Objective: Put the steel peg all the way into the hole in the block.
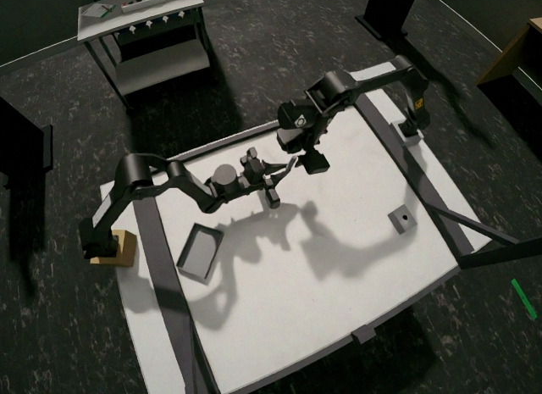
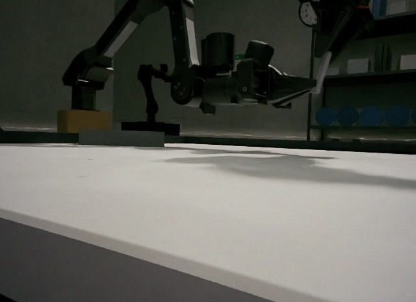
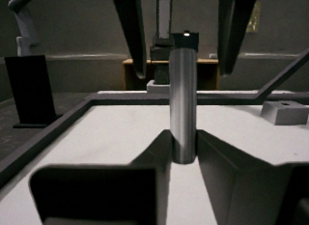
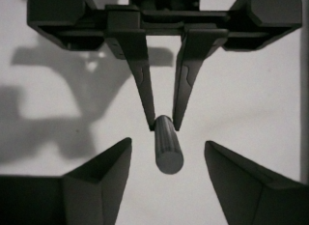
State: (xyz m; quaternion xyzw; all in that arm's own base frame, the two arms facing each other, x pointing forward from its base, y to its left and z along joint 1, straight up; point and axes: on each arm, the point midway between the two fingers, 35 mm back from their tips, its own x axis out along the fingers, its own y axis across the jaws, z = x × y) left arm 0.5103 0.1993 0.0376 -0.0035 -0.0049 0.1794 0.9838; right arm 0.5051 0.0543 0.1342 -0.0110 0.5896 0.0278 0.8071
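My left hand is 40 mm to the left of the steel peg and 20 mm below it. From my left hand the other things lie so: shallow grey tray 300 mm to the left, 100 mm below, 100 mm behind; then grey block 330 mm to the right, 280 mm behind, 80 mm below.
Now: right hand 50 mm above the steel peg and 10 mm to the right of it. Round my right hand: shallow grey tray (350 mm to the left, 170 mm below, 100 mm behind); grey block (280 mm to the right, 280 mm behind, 150 mm below).
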